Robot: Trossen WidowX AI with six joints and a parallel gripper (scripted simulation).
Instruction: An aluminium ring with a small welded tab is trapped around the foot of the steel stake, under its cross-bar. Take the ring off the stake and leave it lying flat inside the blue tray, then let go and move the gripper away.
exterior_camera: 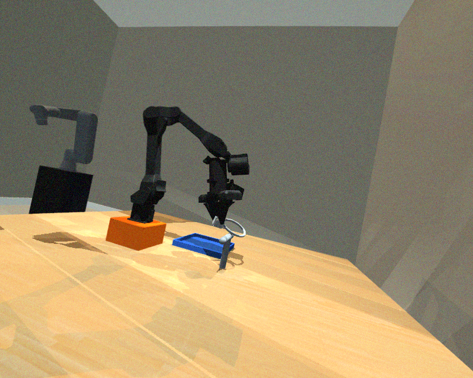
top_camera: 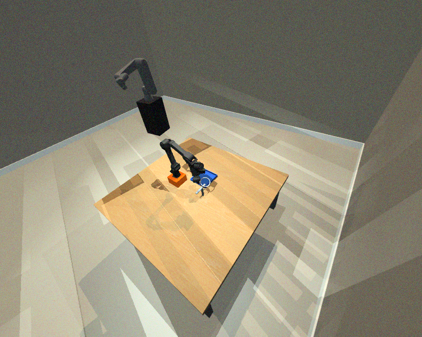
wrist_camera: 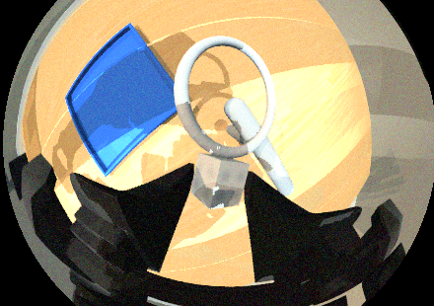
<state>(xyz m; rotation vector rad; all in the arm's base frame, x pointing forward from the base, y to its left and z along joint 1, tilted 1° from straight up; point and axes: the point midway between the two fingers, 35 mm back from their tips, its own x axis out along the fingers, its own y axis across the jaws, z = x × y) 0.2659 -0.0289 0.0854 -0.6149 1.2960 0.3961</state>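
Now: gripper tip 40 mm short of the aluminium ring and 20 mm to the right of it. From my gripper tip the other things lie so: blue tray (60 mm behind, 170 mm to the left, 120 mm below).
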